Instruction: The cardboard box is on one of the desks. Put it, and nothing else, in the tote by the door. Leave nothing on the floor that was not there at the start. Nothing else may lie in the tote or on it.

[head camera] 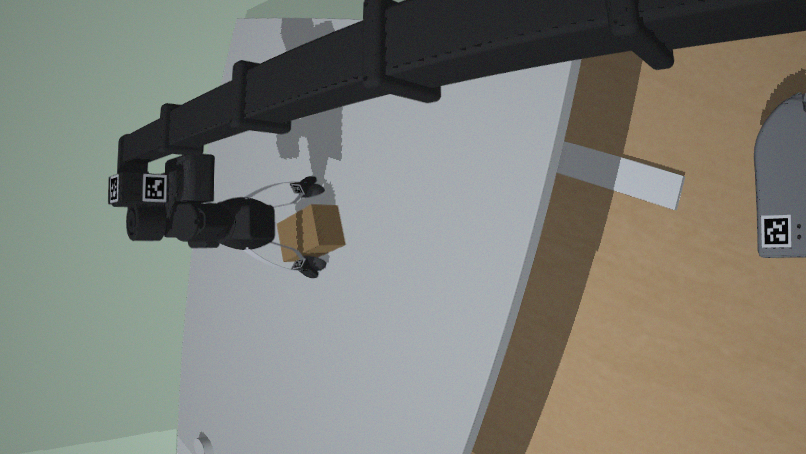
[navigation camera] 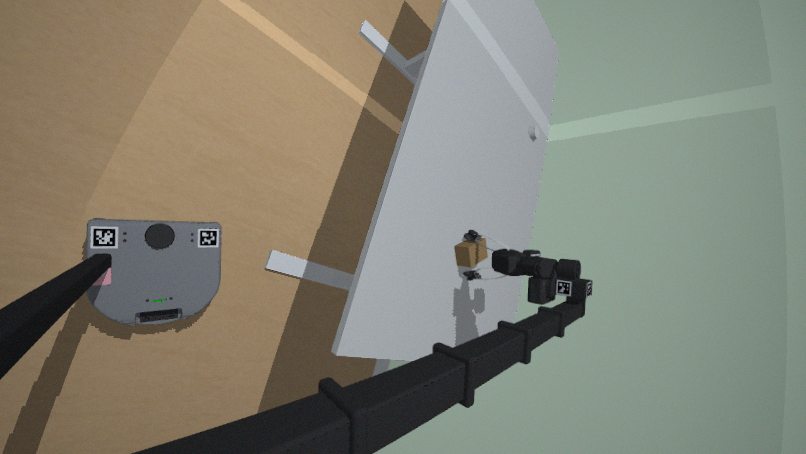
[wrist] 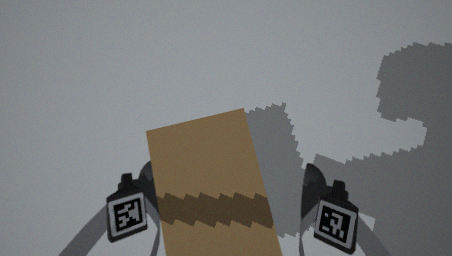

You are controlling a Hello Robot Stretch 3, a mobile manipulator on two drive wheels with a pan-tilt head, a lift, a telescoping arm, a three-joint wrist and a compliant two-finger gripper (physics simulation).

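Pixels of known places: robot's base at its link origin: (navigation camera: 160, 234).
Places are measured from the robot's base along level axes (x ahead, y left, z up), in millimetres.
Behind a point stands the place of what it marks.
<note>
The brown cardboard box (head camera: 325, 230) @[z 753, x -13, y -675 mm] (navigation camera: 464, 254) @[z 754, x -14, y -675 mm] (wrist: 210, 160) stands on the light grey desk (head camera: 394, 293) @[z 720, x 72, y -575 mm] (navigation camera: 451, 140) @[z 720, x 309, y -642 mm] (wrist: 90, 65), slightly turned relative to the fingers. My gripper (head camera: 311, 226) @[z 722, x -19, y -729 mm] (navigation camera: 472, 255) @[z 722, x -19, y -729 mm] (wrist: 231, 180) @[z 722, x -19, y -729 mm] is open, with one finger on either side of the box. In the wrist view the box's left edge overlaps the left fingertip; I cannot tell whether they touch. A gap shows between the box and the right fingertip. The box's near end is cut off by the bottom of the wrist view. The tote and the door do not show.
My extended arm (head camera: 315, 87) @[z 1068, x -89, y -309 mm] (navigation camera: 411, 389) @[z 1069, x -84, y -172 mm] reaches over the desk. A small round white thing (head camera: 200, 443) @[z 744, x 448, y -1152 mm] (navigation camera: 533, 133) @[z 739, x 454, y -1142 mm] is near the desk's wall-side edge. A desk foot (head camera: 651, 181) @[z 25, x -122, y -435 mm] (navigation camera: 284, 263) @[z 25, x -114, y -432 mm] sticks out towards my base (head camera: 781, 186) @[z 160, x -85, y -116 mm] (navigation camera: 186, 270) @[z 160, x -103, y -71 mm]. A green wall (head camera: 84, 225) @[z 973, x -33, y -1189 mm] (navigation camera: 676, 225) @[z 1194, x 94, y -1232 mm] stands behind.
</note>
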